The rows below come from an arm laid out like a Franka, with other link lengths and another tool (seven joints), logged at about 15 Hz.
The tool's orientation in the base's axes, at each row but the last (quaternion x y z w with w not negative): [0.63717 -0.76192 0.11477 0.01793]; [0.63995 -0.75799 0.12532 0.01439]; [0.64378 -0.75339 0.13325 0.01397]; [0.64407 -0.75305 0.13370 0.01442]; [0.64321 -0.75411 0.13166 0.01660]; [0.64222 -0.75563 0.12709 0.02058]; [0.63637 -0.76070 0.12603 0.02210]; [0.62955 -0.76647 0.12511 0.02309]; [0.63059 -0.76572 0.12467 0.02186]
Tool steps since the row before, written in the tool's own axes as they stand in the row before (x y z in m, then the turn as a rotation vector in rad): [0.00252 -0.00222 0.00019 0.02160 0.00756 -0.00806]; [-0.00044 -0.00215 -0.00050 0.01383 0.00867 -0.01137]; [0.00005 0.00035 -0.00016 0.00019 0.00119 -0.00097]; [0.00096 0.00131 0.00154 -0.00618 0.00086 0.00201]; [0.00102 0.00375 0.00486 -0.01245 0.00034 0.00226]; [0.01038 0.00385 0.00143 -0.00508 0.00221 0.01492]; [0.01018 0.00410 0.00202 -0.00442 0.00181 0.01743]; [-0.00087 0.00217 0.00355 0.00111 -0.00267 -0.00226]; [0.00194 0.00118 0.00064 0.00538 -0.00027 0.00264]
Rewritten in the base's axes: [0.00172 -0.00283 0.00059 -0.01238 -0.01807 0.01044]; [0.00210 0.00021 0.00077 -0.01251 -0.00970 0.01204]; [-0.00037 0.00003 0.00010 -0.00134 0.00019 0.00075]; [-0.00121 -0.00109 -0.00154 0.00052 0.00564 -0.00329]; [-0.00313 -0.00154 -0.00516 0.00214 0.01157 -0.00466]; [-0.00538 -0.00978 0.00000 0.00070 0.00196 -0.01578]; [-0.00566 -0.00959 -0.00065 0.00128 0.00071 -0.01801]; [-0.00149 0.00043 -0.00396 0.00209 -0.00104 0.00284]; [-0.00146 -0.00180 -0.00044 -0.00051 -0.00579 -0.00149]
